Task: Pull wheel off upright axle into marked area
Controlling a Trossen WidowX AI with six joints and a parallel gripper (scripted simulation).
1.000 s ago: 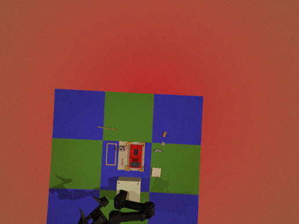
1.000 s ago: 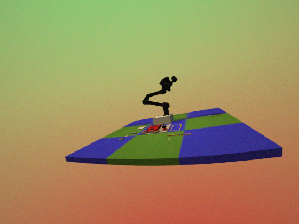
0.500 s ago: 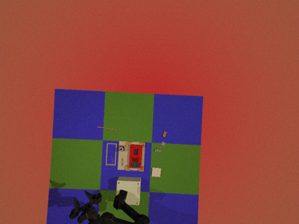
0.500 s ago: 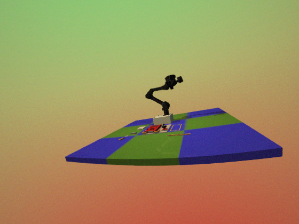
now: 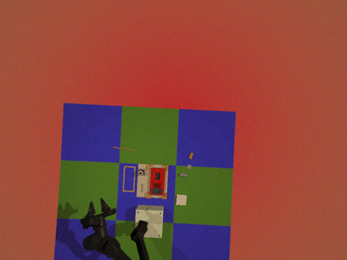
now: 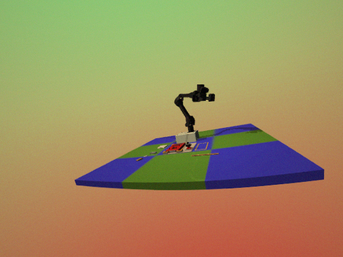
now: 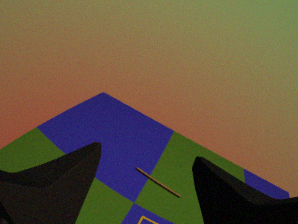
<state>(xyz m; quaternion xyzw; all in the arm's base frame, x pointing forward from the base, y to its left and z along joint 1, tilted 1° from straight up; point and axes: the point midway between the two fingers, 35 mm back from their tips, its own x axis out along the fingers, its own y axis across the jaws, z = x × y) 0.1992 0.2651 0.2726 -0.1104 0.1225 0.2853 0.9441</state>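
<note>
Right now the wheel is 12 cm ahead of my gripper tip, 17 cm to the right of it and 31 cm below it. Also, from my gripper tip: dark upright axle 13 cm ahead, 17 cm to the right, 32 cm below; then beige tile 51 cm to the right, 35 cm below; then thin wooden stick 26 cm ahead, 35 cm below.
</note>
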